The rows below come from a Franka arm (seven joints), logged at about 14 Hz.
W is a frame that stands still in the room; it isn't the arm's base.
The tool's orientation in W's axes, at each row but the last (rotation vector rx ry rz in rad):
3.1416, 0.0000, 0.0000
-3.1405, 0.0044, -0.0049
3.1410, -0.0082, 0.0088
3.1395, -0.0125, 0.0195
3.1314, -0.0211, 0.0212
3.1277, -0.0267, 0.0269
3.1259, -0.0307, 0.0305
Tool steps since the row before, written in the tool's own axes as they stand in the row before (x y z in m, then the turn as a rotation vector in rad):
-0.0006, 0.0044, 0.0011, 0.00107, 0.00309, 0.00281
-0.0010, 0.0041, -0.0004, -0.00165, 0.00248, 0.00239
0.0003, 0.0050, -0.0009, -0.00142, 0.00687, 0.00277
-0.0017, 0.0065, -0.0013, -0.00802, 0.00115, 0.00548
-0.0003, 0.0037, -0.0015, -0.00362, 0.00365, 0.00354
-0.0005, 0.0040, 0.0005, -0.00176, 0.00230, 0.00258
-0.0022, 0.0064, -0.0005, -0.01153, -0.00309, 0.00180
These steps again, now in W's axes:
-0.0006, -0.0044, -0.0011, 0.00107, -0.00309, -0.00281
-0.0010, -0.0041, 0.0004, -0.00165, -0.00247, -0.00240
0.0003, -0.0050, 0.0009, -0.00144, -0.00686, -0.00277
-0.0018, -0.0065, 0.0013, -0.00796, -0.00110, -0.00558
-0.0004, -0.0037, 0.0015, -0.00362, -0.00364, -0.00355
-0.0006, -0.0040, -0.0005, -0.00175, -0.00231, -0.00258
-0.0023, -0.0063, 0.0006, -0.01143, 0.00329, -0.00207

